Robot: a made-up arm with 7 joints.
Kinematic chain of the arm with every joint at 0, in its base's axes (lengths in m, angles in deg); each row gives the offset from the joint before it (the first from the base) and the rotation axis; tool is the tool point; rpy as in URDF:
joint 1: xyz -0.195 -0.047 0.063 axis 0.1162 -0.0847 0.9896
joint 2: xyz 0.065 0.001 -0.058 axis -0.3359 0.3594 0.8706
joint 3: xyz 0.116 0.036 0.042 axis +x
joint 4: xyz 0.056 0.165 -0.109 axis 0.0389 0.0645 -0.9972
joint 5: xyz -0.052 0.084 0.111 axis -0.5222 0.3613 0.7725
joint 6: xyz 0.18 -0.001 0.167 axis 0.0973 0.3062 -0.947
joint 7: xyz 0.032 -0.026 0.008 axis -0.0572 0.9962 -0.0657
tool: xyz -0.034 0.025 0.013 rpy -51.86 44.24 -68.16
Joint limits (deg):
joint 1: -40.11..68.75
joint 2: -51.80..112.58
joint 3: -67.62..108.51
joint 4: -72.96..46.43
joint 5: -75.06..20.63
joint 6: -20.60..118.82
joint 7: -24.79..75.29
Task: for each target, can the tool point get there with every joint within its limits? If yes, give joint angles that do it. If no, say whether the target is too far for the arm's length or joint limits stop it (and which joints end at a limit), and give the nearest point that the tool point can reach.
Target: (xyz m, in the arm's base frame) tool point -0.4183 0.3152 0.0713
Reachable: yes | joints 57.81 27.15 -34.38 -17.20 -24.79 80.51 -9.66
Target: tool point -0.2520 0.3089 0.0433
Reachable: yes | joints 4.60 96.56 15.18 -38.26 -37.51 99.90 31.62
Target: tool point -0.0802 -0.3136 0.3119
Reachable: yes | joints -29.94 -25.51 64.35 -6.88 -21.28 64.82 -12.40
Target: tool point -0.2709 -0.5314 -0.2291
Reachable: no: joint limits stop it (at a limit: joint 1, joint 2, joint 5, joint 7) | nearest point -0.2805 -0.4226 -0.1988 | short by 0.113 m
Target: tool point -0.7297 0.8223 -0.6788
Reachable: no: too far | nearest point -0.4492 0.3706 -0.2555 | short by 0.680 m
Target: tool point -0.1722 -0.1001 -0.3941
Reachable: no: joint limits stop it (at a limit: joint 1, joint 3, joint 5, joint 6, joint 7) | nearest point -0.2797 -0.2168 -0.3480 | short by 0.165 m
